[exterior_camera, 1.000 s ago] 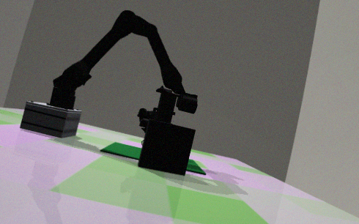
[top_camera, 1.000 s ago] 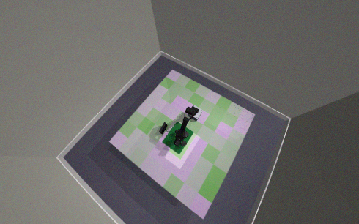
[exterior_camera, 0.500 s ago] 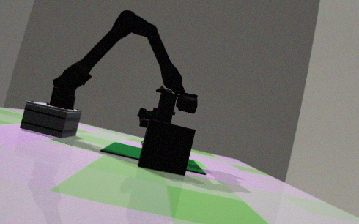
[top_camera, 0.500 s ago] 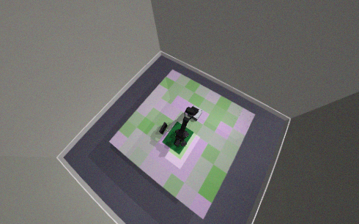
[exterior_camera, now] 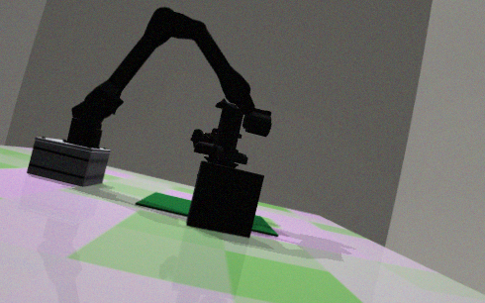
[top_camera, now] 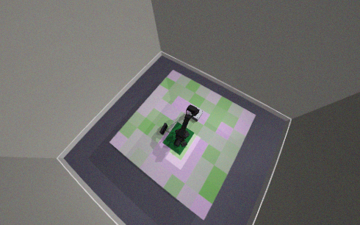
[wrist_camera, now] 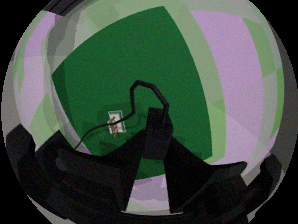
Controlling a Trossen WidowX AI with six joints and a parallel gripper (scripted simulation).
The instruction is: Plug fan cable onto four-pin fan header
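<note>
The green board is 8 cm below my gripper tip and 4 cm to the right of it. From my gripper tip the other things lie so: black fan 22 cm to the right, 4 cm ahead; then fan plug 1 cm behind, 1 cm above.
</note>
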